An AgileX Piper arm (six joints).
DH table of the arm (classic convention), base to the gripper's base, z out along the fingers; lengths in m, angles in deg. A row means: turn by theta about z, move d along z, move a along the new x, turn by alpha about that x. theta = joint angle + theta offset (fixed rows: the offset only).
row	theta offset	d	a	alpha
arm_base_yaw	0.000	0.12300	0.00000	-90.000
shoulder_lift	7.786	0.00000	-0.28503	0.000
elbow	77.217	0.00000	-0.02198	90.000
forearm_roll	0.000	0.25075	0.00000	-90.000
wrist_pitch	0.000	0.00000	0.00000	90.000
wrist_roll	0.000	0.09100	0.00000	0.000
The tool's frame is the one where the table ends.
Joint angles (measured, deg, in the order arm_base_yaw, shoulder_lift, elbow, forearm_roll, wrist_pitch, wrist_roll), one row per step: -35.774, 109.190, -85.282, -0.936, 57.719, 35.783; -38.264, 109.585, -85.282, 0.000, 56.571, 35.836; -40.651, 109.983, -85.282, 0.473, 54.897, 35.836; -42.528, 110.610, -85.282, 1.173, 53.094, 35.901; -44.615, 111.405, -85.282, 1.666, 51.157, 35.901; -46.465, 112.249, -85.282, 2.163, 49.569, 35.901; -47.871, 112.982, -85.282, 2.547, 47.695, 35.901; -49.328, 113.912, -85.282, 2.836, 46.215, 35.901; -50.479, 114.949, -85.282, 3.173, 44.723, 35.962; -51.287, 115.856, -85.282, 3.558, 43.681, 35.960; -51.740, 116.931, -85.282, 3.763, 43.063, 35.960; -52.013, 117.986, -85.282, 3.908, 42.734, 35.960
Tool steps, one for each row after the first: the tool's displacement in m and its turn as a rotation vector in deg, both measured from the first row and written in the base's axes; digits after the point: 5 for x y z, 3 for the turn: -0.00764, -0.01421, -0.00231, 0.265, -1.144, -2.839; -0.01527, -0.02866, -0.00440, -0.197, -2.428, -5.383; -0.02054, -0.04043, -0.00800, -0.463, -3.759, -7.582; -0.02722, -0.05372, -0.01272, -0.929, -4.913, -9.878; -0.03362, -0.06533, -0.01796, -1.166, -5.753, -11.957; -0.03809, -0.07490, -0.02227, -1.754, -6.813, -13.560; -0.04350, -0.08444, -0.02825, -2.041, -7.361, -15.187; -0.04741, -0.09248, -0.03503, -2.217, -7.874, -16.603; -0.05010, -0.09811, -0.04115, -2.141, -8.174, -17.641; -0.05131, -0.10173, -0.04880, -1.749, -7.941, -18.247; -0.05190, -0.10407, -0.05651, -1.192, -7.481, -18.643
